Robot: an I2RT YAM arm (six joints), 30 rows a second.
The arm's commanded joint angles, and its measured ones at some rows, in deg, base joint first. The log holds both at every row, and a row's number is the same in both.
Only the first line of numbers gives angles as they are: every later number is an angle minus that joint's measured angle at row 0.
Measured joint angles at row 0:
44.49, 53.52, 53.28, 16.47, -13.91, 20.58
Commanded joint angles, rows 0 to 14:
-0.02, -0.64, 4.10, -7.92, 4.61, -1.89
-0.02, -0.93, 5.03, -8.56, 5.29, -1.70
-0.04, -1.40, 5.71, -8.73, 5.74, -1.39
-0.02, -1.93, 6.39, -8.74, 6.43, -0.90
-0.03, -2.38, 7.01, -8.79, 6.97, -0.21
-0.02, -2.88, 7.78, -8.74, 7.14, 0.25
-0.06, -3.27, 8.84, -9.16, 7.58, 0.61
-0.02, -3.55, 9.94, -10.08, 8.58, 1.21
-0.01, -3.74, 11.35, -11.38, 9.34, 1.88
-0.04, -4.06, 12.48, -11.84, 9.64, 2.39
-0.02, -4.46, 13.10, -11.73, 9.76, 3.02
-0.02, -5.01, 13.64, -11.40, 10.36, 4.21
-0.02, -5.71, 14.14, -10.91, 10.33, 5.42
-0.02, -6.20, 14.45, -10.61, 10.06, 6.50
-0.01, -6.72, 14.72, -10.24, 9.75, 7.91
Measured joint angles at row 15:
-0.04, -5.77, 13.83, -10.84, 8.76, 3.45
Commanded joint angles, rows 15 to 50:
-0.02, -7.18, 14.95, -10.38, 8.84, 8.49
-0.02, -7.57, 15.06, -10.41, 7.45, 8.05
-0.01, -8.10, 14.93, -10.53, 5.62, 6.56
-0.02, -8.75, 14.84, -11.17, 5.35, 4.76
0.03, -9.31, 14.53, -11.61, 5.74, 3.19
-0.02, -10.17, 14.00, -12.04, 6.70, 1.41
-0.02, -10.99, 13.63, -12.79, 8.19, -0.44
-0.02, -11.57, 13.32, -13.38, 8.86, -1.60
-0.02, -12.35, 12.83, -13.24, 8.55, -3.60
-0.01, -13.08, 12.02, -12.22, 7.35, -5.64
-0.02, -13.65, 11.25, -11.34, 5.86, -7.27
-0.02, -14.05, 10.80, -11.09, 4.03, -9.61
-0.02, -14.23, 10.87, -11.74, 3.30, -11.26
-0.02, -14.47, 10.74, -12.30, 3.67, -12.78
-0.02, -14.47, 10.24, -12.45, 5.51, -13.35
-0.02, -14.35, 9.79, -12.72, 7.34, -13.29
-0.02, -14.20, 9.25, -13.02, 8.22, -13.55
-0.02, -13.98, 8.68, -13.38, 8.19, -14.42
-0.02, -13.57, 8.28, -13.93, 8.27, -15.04
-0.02, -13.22, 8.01, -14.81, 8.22, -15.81
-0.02, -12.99, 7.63, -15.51, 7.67, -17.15
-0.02, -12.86, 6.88, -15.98, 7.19, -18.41
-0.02, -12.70, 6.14, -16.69, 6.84, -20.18
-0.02, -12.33, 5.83, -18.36, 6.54, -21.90
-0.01, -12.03, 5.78, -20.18, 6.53, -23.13
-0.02, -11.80, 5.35, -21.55, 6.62, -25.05
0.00, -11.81, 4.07, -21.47, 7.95, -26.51
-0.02, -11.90, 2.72, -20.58, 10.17, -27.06
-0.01, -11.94, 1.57, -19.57, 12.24, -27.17
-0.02, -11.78, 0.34, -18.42, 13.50, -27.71
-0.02, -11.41, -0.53, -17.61, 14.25, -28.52
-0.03, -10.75, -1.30, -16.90, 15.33, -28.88
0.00, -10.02, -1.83, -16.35, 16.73, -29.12
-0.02, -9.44, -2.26, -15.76, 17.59, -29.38
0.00, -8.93, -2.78, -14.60, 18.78, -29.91
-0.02, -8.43, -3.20, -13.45, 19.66, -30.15
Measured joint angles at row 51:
-0.04, -9.07, -2.58, -18.25, 14.73, -27.04
